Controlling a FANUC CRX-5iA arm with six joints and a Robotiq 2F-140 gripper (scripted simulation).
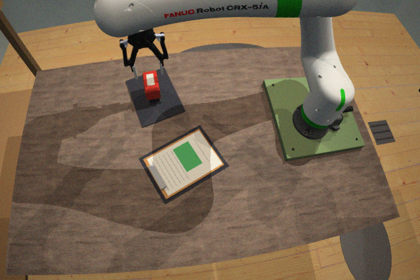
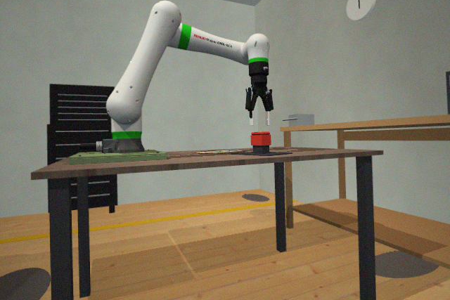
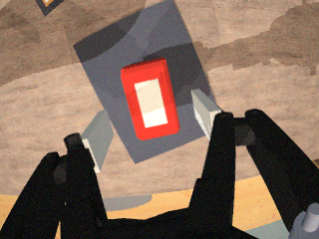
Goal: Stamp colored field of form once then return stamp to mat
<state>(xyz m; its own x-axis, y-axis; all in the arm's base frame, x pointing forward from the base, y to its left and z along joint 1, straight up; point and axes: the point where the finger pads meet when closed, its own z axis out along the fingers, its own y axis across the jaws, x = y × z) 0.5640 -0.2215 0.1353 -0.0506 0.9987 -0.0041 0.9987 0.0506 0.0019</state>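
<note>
Now: hand 110 mm above the red stamp. Also, from my hand: dark mat (160 mm below); then form on clipboard (60 mm behind, 290 mm to the left, 160 mm below).
</note>
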